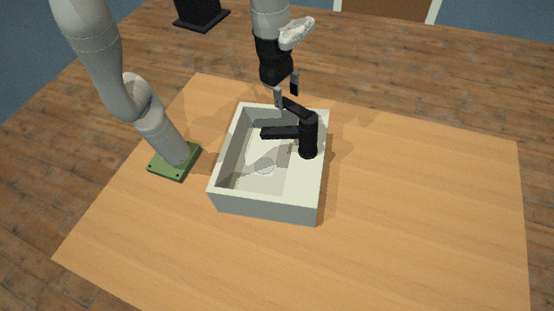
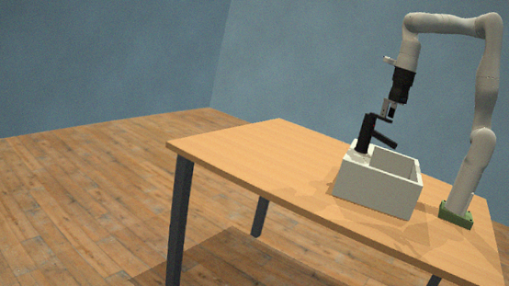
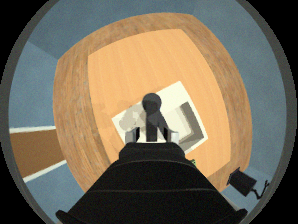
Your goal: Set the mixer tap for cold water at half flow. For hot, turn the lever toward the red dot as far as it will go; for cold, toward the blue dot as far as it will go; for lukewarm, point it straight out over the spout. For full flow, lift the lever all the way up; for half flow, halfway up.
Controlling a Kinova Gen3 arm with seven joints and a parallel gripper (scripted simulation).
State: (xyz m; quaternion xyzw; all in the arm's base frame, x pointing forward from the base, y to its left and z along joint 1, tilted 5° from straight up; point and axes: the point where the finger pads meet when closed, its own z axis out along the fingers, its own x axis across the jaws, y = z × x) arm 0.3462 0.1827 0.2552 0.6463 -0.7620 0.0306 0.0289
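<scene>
My gripper is now 30 mm above the lever and 20 mm short of it. Round my hand: black mixer tap 70 mm below, 40 mm ahead, 10 mm to the right; then white basin 260 mm below, 50 mm to the right, 50 mm behind.
</scene>
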